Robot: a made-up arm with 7 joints.
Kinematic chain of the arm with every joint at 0, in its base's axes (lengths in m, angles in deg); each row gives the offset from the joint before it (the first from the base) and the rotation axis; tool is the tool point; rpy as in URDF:
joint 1: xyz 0 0 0 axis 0.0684 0.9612 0.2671
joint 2: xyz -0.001 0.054 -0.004 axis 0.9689 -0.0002 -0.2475
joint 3: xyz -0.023 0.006 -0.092 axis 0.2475 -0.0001 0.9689
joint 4: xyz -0.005 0 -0.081 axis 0.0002 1 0
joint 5: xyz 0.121 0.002 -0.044 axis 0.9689 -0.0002 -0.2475
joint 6: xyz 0.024 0 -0.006 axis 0.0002 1 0
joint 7: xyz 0.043 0 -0.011 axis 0.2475 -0.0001 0.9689
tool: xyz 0 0 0 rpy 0 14.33 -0.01
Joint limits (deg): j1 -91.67..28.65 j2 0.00..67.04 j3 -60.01..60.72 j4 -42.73..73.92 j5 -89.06..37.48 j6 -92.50..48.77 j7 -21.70..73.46
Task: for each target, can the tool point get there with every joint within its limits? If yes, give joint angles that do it. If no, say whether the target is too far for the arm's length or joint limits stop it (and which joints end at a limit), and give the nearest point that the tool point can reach.
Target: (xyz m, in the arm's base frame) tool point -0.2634 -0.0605 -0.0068
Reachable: no: joint limits stop it (at a limit: joint 1, joint 3, joint 4, joint 5, joint 6) | nearest point -0.0486 0.0059 -0.1042 | short by 0.245 m
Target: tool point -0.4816 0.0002 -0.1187
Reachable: no: too far | nearest point -0.2514 0.0380 -0.2654 | short by 0.276 m
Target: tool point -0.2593 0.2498 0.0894
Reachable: no: joint limits stop it (at a limit: joint 1, joint 3, joint 4, joint 5, joint 6) | nearest point -0.1419 0.3498 -0.0611 | short by 0.215 m
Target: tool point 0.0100 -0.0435 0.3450
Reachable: no: joint limits stop it (at a limit: joint 1, joint 2) | nearest point 0.0731 0.0688 0.1908 | short by 0.201 m
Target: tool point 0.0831 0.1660 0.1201
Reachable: yes | joints -72.12 46.11 49.47 -25.40 -2.58 -71.33 3.72
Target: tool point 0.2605 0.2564 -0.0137
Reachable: yes | joints -50.94 61.61 -5.47 50.08 -19.90 -71.65 40.38
